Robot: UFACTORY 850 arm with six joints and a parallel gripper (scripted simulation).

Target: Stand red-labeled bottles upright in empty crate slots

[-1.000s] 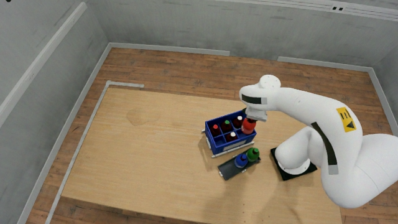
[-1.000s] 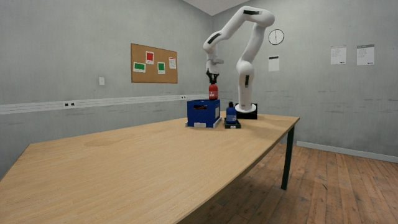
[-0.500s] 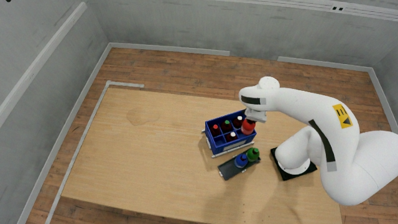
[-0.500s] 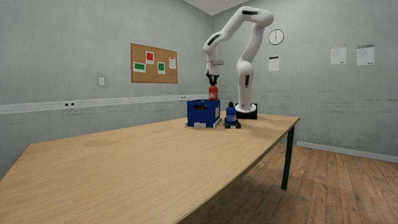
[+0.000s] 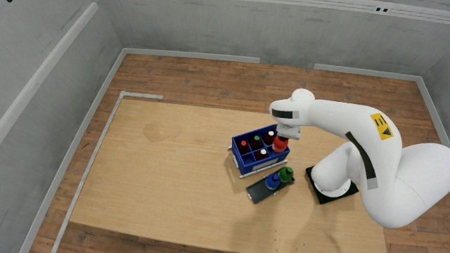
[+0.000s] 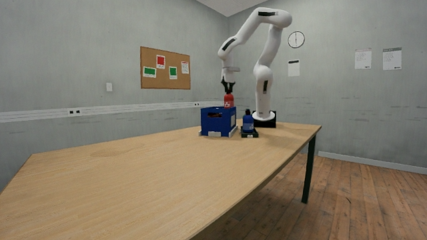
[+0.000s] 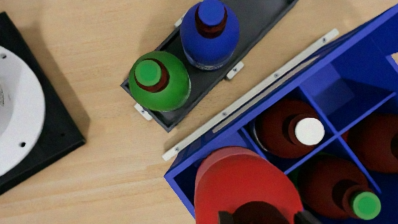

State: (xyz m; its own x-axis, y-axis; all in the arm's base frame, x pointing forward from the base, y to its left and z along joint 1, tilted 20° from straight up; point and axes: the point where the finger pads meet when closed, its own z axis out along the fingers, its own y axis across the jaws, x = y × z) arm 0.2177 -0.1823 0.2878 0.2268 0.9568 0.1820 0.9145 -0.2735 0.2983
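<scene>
The red-labeled bottle is 7 cm below my hand. Round my hand: blue-labeled bottle: 22 cm below, 17 cm to the left, 2 cm ahead; green-labeled bottle: 22 cm below, 13 cm to the left, 6 cm behind; blue crate: 22 cm below, 10 cm ahead, 1 cm to the right.
</scene>
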